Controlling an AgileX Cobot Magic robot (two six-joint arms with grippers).
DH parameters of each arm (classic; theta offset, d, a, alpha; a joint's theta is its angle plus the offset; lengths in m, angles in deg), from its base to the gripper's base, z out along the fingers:
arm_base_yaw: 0 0.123 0 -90
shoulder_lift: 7.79 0 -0.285 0
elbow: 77.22 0 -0.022 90
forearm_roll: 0 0.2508 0 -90
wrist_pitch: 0 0 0.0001 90
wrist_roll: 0 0.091 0 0
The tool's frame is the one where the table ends.
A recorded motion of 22 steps. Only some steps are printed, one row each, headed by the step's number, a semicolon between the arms.
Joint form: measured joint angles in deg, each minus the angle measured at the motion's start. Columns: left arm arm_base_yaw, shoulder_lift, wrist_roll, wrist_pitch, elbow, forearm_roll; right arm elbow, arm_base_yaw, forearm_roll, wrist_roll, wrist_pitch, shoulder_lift.
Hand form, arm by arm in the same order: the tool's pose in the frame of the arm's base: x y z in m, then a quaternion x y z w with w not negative. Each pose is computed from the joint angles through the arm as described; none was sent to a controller.
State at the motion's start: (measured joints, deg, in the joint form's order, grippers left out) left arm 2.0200 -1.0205 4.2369 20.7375 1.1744 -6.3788; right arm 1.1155 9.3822 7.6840 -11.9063 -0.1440 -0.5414
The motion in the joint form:
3: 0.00 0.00 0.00 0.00 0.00 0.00; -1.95 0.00 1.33 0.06 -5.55 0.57
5: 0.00 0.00 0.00 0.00 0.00 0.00; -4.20 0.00 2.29 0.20 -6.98 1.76
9: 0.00 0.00 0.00 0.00 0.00 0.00; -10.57 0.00 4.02 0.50 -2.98 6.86
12: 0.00 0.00 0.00 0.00 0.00 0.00; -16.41 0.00 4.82 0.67 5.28 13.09
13: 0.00 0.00 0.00 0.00 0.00 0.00; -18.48 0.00 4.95 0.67 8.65 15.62
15: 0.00 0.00 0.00 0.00 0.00 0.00; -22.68 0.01 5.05 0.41 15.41 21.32
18: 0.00 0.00 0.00 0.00 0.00 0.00; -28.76 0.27 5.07 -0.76 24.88 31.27
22: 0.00 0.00 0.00 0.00 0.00 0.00; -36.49 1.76 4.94 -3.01 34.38 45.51
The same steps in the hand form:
3: 0.0526 -0.0017 0.1748 -0.01424 0.79731 -0.01417 0.60324; 0.0537 0.0074 0.2269 -0.06163 0.63025 0.03900 0.77296
5: 0.0526 -0.0017 0.1748 -0.01424 0.79731 -0.01417 0.60324; 0.0528 0.0068 0.2411 -0.05169 0.61438 0.04539 0.78600
9: 0.0526 -0.0017 0.1748 -0.01424 0.79731 -0.01417 0.60324; 0.0574 0.0085 0.2673 -0.04611 0.63316 0.06158 0.77019
12: 0.0526 -0.0017 0.1748 -0.01424 0.79731 -0.01417 0.60324; 0.0680 0.0130 0.2818 -0.05611 0.68784 0.07351 0.71995
13: 0.0526 -0.0017 0.1748 -0.01424 0.79731 -0.01417 0.60324; 0.0729 0.0150 0.2856 -0.06181 0.71073 0.07649 0.69656
15: 0.0526 -0.0017 0.1748 -0.01424 0.79731 -0.01417 0.60324; 0.0847 0.0194 0.2919 -0.07576 0.75728 0.07961 0.64377
18: 0.0526 -0.0017 0.1748 -0.01424 0.79731 -0.01417 0.60324; 0.1078 0.0269 0.2964 -0.10300 0.82355 0.08003 0.55205
22: 0.0526 -0.0017 0.1748 -0.01424 0.79731 -0.01417 0.60324; 0.1452 0.0400 0.2958 -0.14826 0.88590 0.08085 0.43205

